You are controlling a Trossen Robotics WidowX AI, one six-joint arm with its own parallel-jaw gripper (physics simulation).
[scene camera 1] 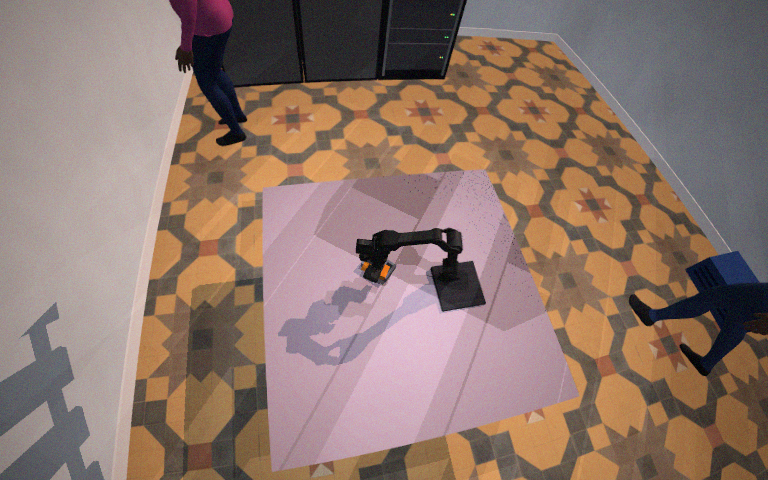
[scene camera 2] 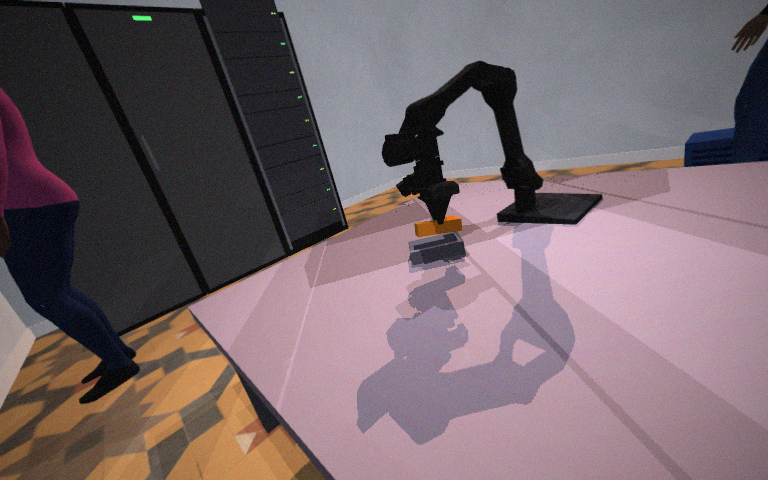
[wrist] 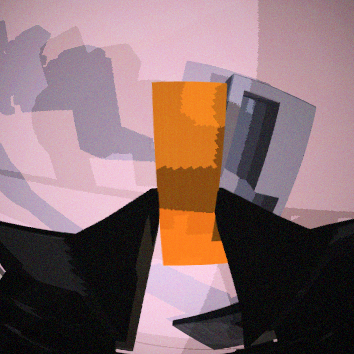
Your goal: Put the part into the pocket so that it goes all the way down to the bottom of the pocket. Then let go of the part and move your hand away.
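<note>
My gripper is shut on the part, an orange rectangular block. It holds the part near its middle, above the grey holder that has the pocket. In scene camera 2 the part's underside is above the holder's top, outside the pocket. In the wrist view the dark pocket opening shows to the right of the part, and its long sides are turned a little relative to the part's. The part hides the holder's left portion there.
The holder stands on a pink table with strong shadows. The arm's black base plate is to the right of the holder in both scene views. People and dark cabinets are beyond the table.
</note>
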